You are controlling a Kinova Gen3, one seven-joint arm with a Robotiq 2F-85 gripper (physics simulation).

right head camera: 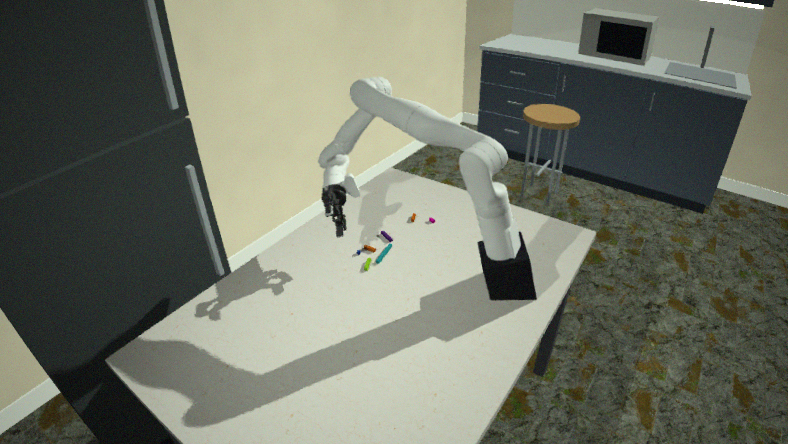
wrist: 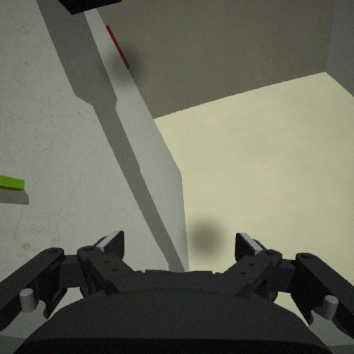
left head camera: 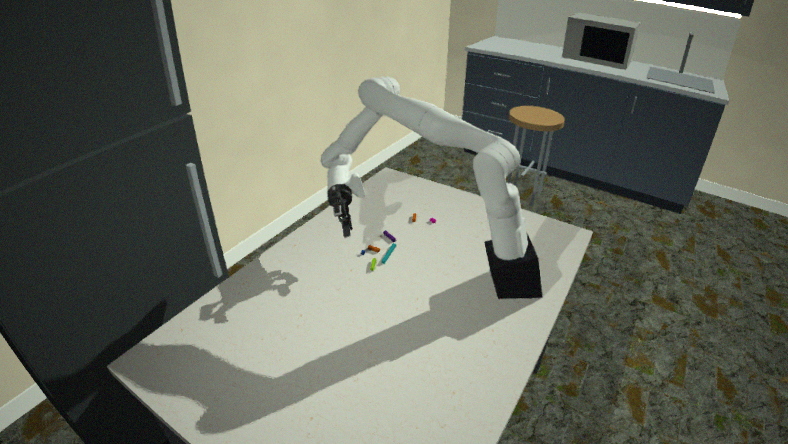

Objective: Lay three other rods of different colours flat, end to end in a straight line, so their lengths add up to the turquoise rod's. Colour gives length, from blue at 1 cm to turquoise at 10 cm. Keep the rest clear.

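The long turquoise rod lies flat on the table. A lime green rod lies apart from it. A purple rod lies at an angle beyond the turquoise rod's far end. A dark orange rod lies between the lime and purple ones, with a tiny blue rod near its left end. Another orange rod and a short magenta rod lie farther back. My gripper is open and empty, above the table, left of the rods.
The pale table carries the arm's black base at its right side. A dark fridge and a wall stand along the left. A stool stands behind the table.
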